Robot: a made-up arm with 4 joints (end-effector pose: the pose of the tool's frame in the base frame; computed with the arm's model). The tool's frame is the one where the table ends. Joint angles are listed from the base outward.
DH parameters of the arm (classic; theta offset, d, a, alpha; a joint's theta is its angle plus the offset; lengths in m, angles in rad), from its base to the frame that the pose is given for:
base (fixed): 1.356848 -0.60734 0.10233 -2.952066
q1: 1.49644 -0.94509 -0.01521 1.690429
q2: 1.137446 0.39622 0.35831 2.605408
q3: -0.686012 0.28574 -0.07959 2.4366
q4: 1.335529 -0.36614 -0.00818 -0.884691
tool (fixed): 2.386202 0.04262 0 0
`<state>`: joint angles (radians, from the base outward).
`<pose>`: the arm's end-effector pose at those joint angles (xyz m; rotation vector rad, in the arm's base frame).
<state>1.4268 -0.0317 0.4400 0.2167</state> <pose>0.2510 -0.4914 0.2412 -0.9897 -0.1148 -0.9807</pose>
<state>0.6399 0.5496 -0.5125 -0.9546</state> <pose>0.3836 -0.1167 -0.2817 0.1210 0.1690 -0.7662</pose>
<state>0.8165 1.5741 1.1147 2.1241</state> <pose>0.1804 0.1534 -0.1524 -0.4146 1.3469 0.9222</pose>
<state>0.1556 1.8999 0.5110 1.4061</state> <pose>-0.1200 0.2963 -0.1242 0.0208 1.3374 1.6304</pose>
